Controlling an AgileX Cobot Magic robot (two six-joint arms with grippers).
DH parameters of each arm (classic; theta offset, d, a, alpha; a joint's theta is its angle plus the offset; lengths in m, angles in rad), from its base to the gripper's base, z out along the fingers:
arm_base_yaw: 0 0.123 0 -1.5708
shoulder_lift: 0.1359 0 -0.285 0
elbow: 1.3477 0 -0.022 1.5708
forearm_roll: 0 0.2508 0 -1.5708
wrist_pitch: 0 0 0.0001 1.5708
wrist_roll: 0 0.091 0 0
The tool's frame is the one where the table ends.
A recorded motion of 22 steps. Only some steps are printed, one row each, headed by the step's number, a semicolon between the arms.
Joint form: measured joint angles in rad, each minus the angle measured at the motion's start. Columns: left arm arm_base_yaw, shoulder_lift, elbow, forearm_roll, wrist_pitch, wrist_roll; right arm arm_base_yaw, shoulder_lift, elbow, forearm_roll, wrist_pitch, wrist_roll.
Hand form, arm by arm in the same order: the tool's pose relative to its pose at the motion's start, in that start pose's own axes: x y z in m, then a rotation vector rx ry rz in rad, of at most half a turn. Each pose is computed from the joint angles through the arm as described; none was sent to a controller.
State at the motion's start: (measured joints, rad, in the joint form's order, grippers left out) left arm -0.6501 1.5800 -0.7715 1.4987 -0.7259 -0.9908; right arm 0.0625 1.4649 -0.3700 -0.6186 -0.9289 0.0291
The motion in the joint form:
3: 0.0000 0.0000 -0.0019 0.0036 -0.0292 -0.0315; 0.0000 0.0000 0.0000 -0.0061 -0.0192 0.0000
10: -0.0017 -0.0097 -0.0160 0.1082 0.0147 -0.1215; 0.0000 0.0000 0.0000 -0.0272 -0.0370 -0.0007
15: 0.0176 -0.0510 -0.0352 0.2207 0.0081 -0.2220; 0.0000 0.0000 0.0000 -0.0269 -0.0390 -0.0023
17: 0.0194 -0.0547 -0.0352 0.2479 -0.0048 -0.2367; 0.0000 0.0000 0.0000 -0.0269 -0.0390 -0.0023
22: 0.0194 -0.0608 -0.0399 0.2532 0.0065 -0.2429; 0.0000 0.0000 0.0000 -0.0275 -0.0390 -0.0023
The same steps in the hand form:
3: -0.0018 -0.0021 0.0000 0.0253 -0.0148 -0.0276; -0.0017 0.0005 0.0000 -0.0055 -0.0190 -0.0036
10: -0.0008 -0.0009 -0.0018 0.0149 0.0521 -0.0223; -0.0033 0.0021 -0.0001 -0.0231 -0.0363 -0.0166
15: -0.0084 0.0002 -0.0136 0.0111 0.0773 -0.0080; -0.0035 0.0021 -0.0001 -0.0229 -0.0384 -0.0180
17: -0.0079 -0.0013 -0.0147 0.0267 0.0873 -0.0014; -0.0035 0.0021 -0.0001 -0.0229 -0.0384 -0.0180
22: -0.0100 -0.0003 -0.0160 0.0129 0.0875 0.0041; -0.0035 0.0022 -0.0001 -0.0234 -0.0384 -0.0183

